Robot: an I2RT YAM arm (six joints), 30 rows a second.
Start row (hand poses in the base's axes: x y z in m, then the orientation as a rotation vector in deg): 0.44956, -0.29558, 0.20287, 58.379, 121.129, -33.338
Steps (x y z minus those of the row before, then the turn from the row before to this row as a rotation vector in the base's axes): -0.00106, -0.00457, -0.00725, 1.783, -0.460, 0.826; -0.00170, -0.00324, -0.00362, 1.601, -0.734, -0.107; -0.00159, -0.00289, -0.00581, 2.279, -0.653, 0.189; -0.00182, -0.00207, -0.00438, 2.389, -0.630, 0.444; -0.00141, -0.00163, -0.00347, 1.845, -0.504, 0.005; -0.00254, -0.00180, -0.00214, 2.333, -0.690, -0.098; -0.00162, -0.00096, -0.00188, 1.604, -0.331, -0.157; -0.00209, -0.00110, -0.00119, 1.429, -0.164, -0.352; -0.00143, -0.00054, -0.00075, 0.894, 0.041, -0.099; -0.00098, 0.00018, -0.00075, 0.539, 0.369, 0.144; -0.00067, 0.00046, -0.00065, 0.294, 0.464, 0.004; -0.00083, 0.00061, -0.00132, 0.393, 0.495, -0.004; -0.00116, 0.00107, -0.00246, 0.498, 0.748, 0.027; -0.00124, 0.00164, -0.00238, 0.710, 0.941, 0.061; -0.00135, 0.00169, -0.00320, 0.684, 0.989, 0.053
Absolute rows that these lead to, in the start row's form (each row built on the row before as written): 0.44850, -0.30015, 0.19562, 58.483, 121.914, -30.855; 0.44680, -0.30339, 0.19200, 59.532, 121.969, -28.829; 0.44521, -0.30628, 0.18619, 60.610, 122.496, -26.010; 0.44339, -0.30835, 0.18181, 61.445, 123.159, -22.953; 0.44198, -0.30998, 0.17834, 62.452, 123.470, -20.725; 0.43944, -0.31178, 0.17620, 63.823, 123.727, -17.907; 0.43782, -0.31274, 0.17432, 64.865, 123.959, -16.088; 0.43573, -0.31384, 0.17313, 66.035, 124.155, -14.635; 0.43430, -0.31438, 0.17238, 66.646, 124.459, -13.758; 0.43332, -0.31420, 0.17163, 66.827, 125.048, -13.356; 0.43265, -0.31374, 0.17098, 67.040, 125.557, -13.333; 0.43182, -0.31313, 0.16966, 67.320, 126.124, -13.227; 0.43066, -0.31206, 0.16720, 67.654, 126.964, -13.155; 0.42942, -0.31042, 0.16482, 68.087, 128.066, -12.960; 0.42807, -0.30873, 0.16162, 68.520, 129.196, -12.825
